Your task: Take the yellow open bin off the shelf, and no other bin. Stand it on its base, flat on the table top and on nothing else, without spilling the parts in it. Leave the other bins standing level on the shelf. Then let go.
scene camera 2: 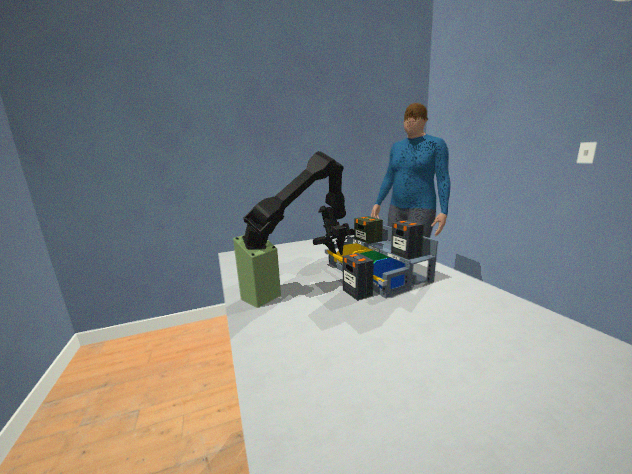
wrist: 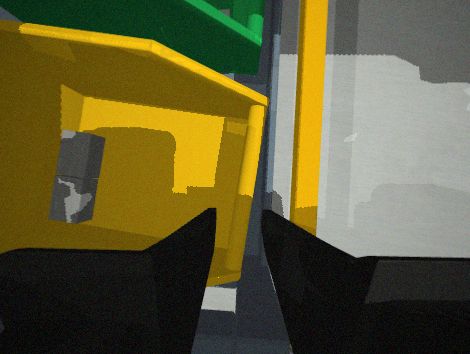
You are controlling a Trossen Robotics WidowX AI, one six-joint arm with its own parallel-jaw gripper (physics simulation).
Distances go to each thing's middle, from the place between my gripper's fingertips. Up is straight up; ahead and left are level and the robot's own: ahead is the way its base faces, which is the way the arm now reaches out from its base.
I see the yellow open bin (wrist: 181,138) 50 mm ahead of my hand, 20 mm to the right of it and 10 mm below it. The rest, counted from my hand: green bin (wrist: 225,44) 150 mm to the right, 40 mm ahead, 10 mm below.
